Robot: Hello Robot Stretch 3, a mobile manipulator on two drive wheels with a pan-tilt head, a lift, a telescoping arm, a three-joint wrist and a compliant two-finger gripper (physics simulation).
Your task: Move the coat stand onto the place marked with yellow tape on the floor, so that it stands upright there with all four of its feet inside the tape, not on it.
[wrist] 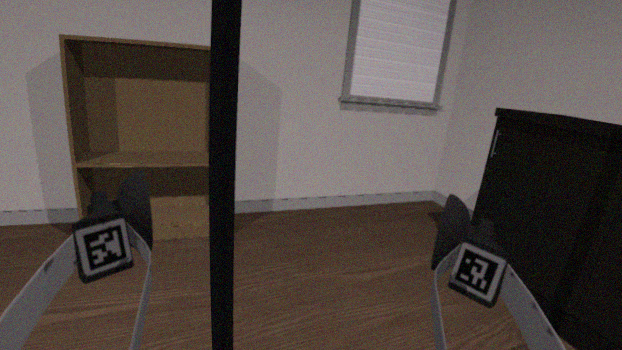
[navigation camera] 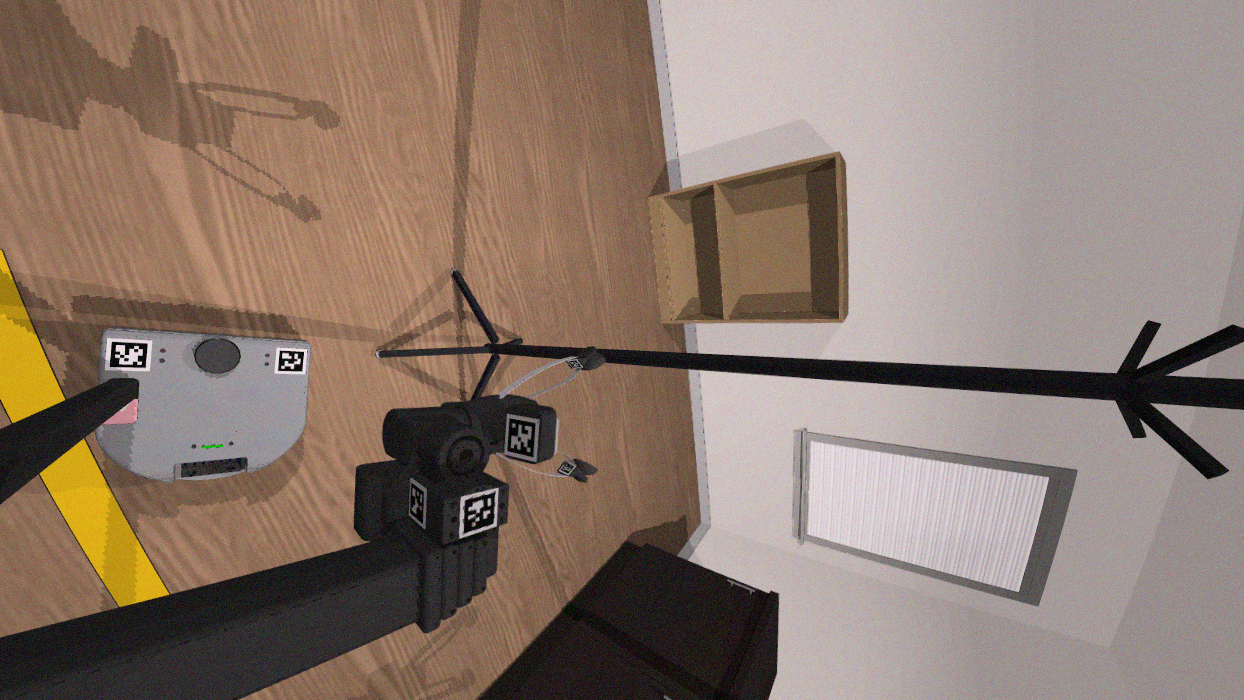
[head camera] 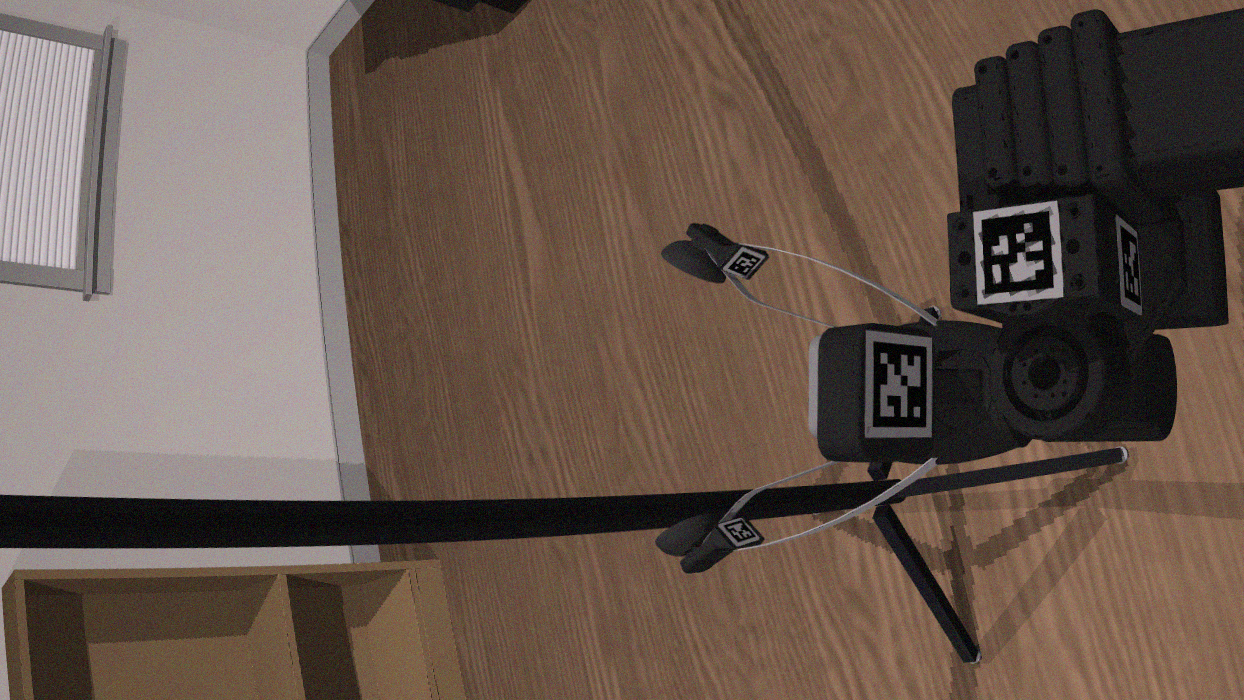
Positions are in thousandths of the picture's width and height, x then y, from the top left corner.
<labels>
The gripper (navigation camera: 480, 591): 54 cm from the lens. A coat stand (navigation camera: 911, 556) is 66 cm from the lens. A dark cabinet (navigation camera: 521, 882) is 200 cm from the lens. A yellow tape square (navigation camera: 60, 686) is 131 cm from the lens. A wooden bookshelf (navigation camera: 637, 319): 228 cm from the lens. The marked spots on the wooden bookshelf and the coat stand are 183 cm apart.
</labels>
